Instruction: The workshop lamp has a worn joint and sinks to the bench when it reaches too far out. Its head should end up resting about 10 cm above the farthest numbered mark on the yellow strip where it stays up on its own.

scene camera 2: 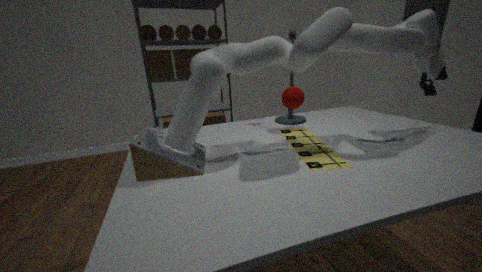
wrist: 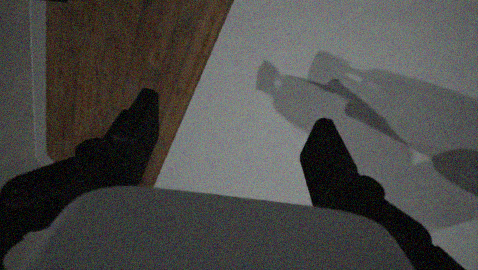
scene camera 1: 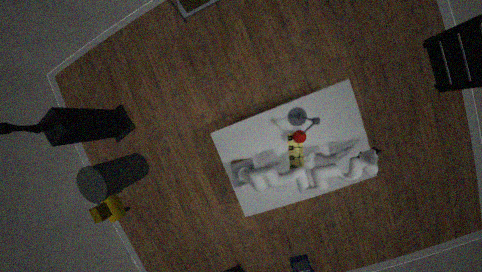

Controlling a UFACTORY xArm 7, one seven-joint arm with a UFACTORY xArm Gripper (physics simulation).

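Frame: origin at the arm's base, x ahead, y left, z up, level; metres.
Where they show: gripper, between the fingertips: (scene camera 2: 436, 87) (wrist: 235, 125) (scene camera 1: 367, 150); arm's base, origin of its link: (scene camera 2: 176, 146) (scene camera 1: 244, 173).
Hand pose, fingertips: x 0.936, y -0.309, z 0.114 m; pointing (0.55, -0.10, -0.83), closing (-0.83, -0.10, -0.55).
Observation:
Each offset is from my fingertips to the top centre of the thing. "spot": to the spot under its first point. Level surfaces: height alone.
The lamp has a round grey base @[spot: dx -0.288, dy +0.495, dz -0.121 m] (scene camera 1: 297, 116) (scene camera 2: 290, 120), an upright post and a red ball head @[spot: dx -0.384, dy +0.379, dz +0.018 m] (scene camera 1: 299, 136) (scene camera 2: 293, 98). The head hangs in the air by the end of the yellow strip @[dx -0.468, dy +0.181, dz -0.175 m] (scene camera 1: 296, 157) (scene camera 2: 318, 151) nearest the base. In scene camera 2 the arm hides part of the lamp's upper linkage. The strip lies flat with numbered marks running away from the base. My gripper (scene camera 1: 378, 150) (scene camera 2: 435, 84) (wrist: 235, 125) is open and empty, raised near the table's far right edge, well apart from the lamp. The lamp does not show in the wrist view.
My white arm (scene camera 1: 302, 179) (scene camera 2: 257, 54) stretches above the white table @[dz -0.177 m] (scene camera 1: 340, 100) (scene camera 2: 200, 220) and crosses over the strip. Its mount (scene camera 2: 165, 162) stands at the table's left end. A shelf rack (scene camera 2: 175, 4) stands behind. The table edge and wooden floor (wrist: 125, 45) show in the wrist view.

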